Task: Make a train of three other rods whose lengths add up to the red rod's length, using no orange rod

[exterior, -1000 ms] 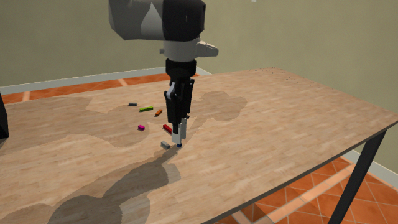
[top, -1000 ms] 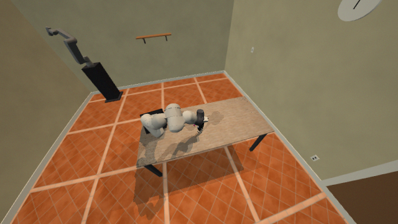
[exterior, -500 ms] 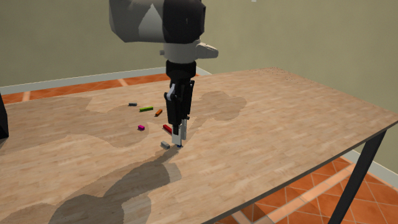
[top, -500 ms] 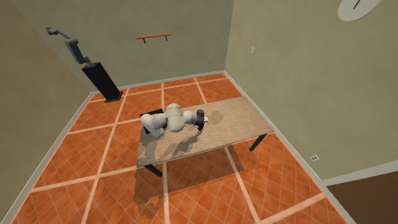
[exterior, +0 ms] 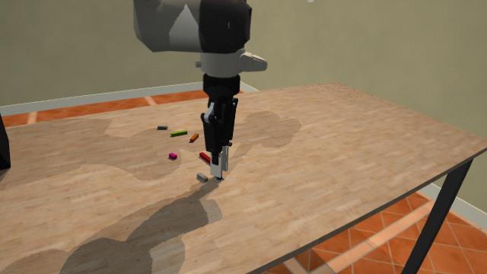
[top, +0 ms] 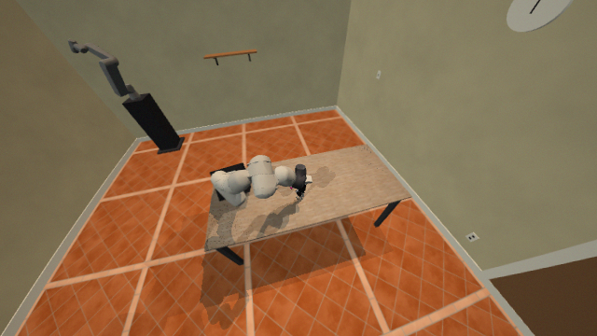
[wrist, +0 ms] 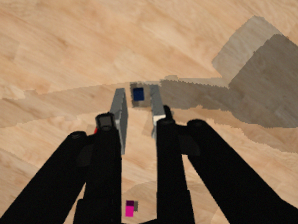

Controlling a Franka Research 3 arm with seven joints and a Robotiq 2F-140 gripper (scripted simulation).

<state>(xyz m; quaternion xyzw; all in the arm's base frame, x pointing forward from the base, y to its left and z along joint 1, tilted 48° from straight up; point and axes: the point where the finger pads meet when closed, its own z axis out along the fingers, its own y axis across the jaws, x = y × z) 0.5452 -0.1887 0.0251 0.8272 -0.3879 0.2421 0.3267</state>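
Now: the blue rod 50 mm below my hand. From my hand the other things lie so: orange rod: 30 mm ahead, 220 mm to the left, 50 mm below; magenta rod: 70 mm behind, 140 mm to the left, 50 mm below; red rod: 10 mm ahead, 80 mm to the left, 50 mm below.
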